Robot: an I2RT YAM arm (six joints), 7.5 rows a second.
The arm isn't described. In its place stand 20 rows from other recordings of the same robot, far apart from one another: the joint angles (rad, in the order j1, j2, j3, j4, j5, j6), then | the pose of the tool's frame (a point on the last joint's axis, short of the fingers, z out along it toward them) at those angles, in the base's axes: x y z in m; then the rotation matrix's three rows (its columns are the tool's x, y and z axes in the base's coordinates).
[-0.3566, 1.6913, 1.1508, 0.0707, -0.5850, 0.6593] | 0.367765 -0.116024 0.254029; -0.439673 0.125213 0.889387; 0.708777 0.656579 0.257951; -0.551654 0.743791 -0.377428
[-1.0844, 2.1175, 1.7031, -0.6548, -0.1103, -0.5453] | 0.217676 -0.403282 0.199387; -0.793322 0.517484 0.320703; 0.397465 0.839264 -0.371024; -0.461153 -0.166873 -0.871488
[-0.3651, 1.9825, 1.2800, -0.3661, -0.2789, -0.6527] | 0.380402 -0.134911 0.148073; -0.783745 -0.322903 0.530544; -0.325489 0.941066 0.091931; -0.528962 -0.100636 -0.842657
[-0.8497, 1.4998, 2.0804, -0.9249, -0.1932, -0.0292] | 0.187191 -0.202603 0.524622; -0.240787 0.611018 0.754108; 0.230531 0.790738 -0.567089; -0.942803 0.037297 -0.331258
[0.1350, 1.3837, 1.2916, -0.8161, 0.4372, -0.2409] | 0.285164 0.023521 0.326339; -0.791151 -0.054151 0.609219; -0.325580 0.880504 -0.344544; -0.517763 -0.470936 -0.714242
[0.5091, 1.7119, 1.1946, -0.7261, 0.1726, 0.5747] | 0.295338 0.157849 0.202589; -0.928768 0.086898 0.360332; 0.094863 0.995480 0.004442; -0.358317 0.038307 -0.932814
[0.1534, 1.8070, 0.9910, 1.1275, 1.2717, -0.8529] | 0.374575 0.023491 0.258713; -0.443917 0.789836 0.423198; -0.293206 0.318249 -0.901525; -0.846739 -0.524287 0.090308
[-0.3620, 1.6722, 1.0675, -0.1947, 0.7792, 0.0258] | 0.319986 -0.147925 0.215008; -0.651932 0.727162 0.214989; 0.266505 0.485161 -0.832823; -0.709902 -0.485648 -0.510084
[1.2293, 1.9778, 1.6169, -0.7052, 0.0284, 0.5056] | 0.144255 0.402852 0.229634; -0.710419 -0.678029 0.188628; -0.553180 0.703663 0.445926; -0.435081 0.212449 -0.874968
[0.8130, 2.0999, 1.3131, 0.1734, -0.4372, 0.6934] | 0.302210 0.341302 0.149122; -0.876971 -0.436202 0.201616; -0.084317 0.552728 0.829085; -0.473088 0.710084 -0.521506
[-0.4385, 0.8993, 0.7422, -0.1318, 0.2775, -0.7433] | 0.186780 -0.098362 0.310278; -0.627133 0.301123 0.718351; -0.424748 0.640853 -0.639450; -0.652911 -0.706139 -0.273999
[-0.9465, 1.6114, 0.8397, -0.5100, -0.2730, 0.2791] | 0.170886 -0.220783 0.145648; -0.335719 0.862250 0.379233; 0.919859 0.386801 -0.065144; -0.202859 0.326971 -0.923005
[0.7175, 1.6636, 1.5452, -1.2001, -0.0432, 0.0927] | 0.241742 0.212998 0.300907; -0.788025 -0.594620 0.159512; -0.564930 0.801396 0.196517; -0.244685 0.064747 -0.967438
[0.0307, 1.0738, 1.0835, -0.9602, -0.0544, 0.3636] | 0.202056 0.008142 0.318797; -0.782285 0.231080 0.578474; 0.331259 0.940776 0.072164; -0.527539 0.248077 -0.812503
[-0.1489, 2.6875, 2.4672, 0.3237, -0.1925, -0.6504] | 0.611969 -0.084914 0.245560; 0.107014 0.027923 0.993865; -0.617024 0.785693 0.044364; -0.779634 -0.617986 0.101309
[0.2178, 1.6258, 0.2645, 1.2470, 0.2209, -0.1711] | 0.247906 0.046876 0.137536; -0.110021 -0.017281 0.993779; -0.194498 0.980893 -0.004476; -0.974713 -0.193780 -0.111280
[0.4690, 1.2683, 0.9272, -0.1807, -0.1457, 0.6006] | 0.253670 0.134332 0.285659; -0.682993 -0.210297 0.699497; 0.280757 0.808504 0.517201; -0.674312 0.549633 -0.493160
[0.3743, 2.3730, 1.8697, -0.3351, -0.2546, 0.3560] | 0.486174 0.200612 0.150764; -0.826648 -0.237354 0.510211; 0.037660 0.881322 0.471014; -0.561457 0.408577 -0.719604
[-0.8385, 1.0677, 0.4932, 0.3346, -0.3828, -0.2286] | 0.166968 -0.165825 0.236593; -0.256077 0.399608 0.880192; -0.029590 0.906886 -0.420336; -0.966203 -0.133683 -0.220408
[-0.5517, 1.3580, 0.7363, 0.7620, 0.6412, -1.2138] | 0.244217 -0.175306 0.291965; -0.824534 0.434639 0.362260; -0.374203 0.061342 -0.925316; -0.424400 -0.898513 0.112065
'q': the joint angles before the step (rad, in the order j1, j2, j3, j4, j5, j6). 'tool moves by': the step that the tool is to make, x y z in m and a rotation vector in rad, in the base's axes. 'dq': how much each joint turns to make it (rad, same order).
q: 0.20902 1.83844 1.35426 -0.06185 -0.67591 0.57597
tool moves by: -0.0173 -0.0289 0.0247 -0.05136 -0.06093 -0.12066
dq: -0.05566 -0.11731 -0.05231 -0.02921 0.08714 -0.02519
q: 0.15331 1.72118 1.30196 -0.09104 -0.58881 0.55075
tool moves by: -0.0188 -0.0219 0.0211 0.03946 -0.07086 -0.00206
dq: -0.05459 -0.10190 -0.05873 0.03432 -0.06049 0.00380
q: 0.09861 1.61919 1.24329 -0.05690 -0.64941 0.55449
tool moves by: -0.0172 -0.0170 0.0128 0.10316 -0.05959 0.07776
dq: -0.05457 -0.07678 -0.07119 0.09948 -0.15948 0.05700
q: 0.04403 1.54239 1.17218 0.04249 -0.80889 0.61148
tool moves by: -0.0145 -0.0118 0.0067 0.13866 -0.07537 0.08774
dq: -0.04318 -0.05354 -0.10560 0.25978 -0.15841 0.16558
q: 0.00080 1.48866 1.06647 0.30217 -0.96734 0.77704
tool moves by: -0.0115 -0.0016 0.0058 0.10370 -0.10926 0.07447
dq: -0.00961 -0.01702 -0.09597 0.35606 -0.08244 0.19833
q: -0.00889 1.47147 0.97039 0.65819 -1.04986 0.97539
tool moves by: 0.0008 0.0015 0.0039 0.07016 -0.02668 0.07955
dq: 0.00161 0.04103 -0.01346 0.24444 -0.05816 0.18564
